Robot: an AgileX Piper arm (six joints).
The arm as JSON. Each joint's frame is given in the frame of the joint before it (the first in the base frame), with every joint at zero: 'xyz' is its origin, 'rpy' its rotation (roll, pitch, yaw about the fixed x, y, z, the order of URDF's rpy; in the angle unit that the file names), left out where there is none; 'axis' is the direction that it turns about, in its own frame. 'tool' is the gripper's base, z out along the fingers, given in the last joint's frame.
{
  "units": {
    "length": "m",
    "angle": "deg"
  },
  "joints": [
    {
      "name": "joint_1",
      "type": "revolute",
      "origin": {
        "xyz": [
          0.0,
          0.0,
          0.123
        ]
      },
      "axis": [
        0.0,
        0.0,
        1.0
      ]
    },
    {
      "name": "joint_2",
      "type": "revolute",
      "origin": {
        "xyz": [
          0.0,
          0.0,
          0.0
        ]
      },
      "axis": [
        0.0,
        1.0,
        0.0
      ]
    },
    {
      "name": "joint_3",
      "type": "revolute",
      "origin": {
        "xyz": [
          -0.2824,
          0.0,
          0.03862
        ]
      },
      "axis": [
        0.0,
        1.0,
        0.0
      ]
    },
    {
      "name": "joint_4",
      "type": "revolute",
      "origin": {
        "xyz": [
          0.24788,
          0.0,
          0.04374
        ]
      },
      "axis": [
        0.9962,
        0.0,
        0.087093
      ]
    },
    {
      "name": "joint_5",
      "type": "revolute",
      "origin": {
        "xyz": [
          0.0,
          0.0,
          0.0
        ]
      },
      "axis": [
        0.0,
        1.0,
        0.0
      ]
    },
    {
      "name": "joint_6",
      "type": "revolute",
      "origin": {
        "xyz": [
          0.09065,
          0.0,
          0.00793
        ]
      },
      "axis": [
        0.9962,
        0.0,
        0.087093
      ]
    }
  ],
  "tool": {
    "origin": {
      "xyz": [
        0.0,
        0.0,
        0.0
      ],
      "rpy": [
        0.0,
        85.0,
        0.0
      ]
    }
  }
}
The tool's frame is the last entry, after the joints.
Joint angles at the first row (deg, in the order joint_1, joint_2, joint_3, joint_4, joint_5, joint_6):
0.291 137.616 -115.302 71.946 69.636 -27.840
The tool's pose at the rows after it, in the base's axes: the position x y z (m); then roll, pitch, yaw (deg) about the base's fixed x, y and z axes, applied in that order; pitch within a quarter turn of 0, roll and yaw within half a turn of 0:
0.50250, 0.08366, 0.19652, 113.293, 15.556, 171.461
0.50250, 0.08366, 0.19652, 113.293, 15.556, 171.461
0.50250, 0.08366, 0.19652, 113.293, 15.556, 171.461
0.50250, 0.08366, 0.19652, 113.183, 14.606, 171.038
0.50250, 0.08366, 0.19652, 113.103, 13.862, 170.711
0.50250, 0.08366, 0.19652, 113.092, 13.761, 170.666
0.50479, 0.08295, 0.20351, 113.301, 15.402, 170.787
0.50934, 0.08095, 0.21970, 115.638, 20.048, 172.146
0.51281, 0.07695, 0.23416, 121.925, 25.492, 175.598
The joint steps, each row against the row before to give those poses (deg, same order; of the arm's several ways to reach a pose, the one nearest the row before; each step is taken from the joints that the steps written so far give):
0.000 0.001 -0.001 -0.001 0.000 0.001
0.000 0.000 0.000 0.000 0.000 0.000
0.000 0.000 0.000 0.000 0.000 0.000
0.000 -0.001 0.000 0.001 0.000 1.034
0.000 0.001 -0.001 -0.001 0.000 0.809
0.000 0.000 0.001 0.000 0.000 0.110
-0.055 -0.002 -1.630 -0.505 0.000 0.052
-0.055 0.003 -4.258 -2.990 0.001 0.001
0.000 -0.001 -4.772 -6.439 -0.001 0.000

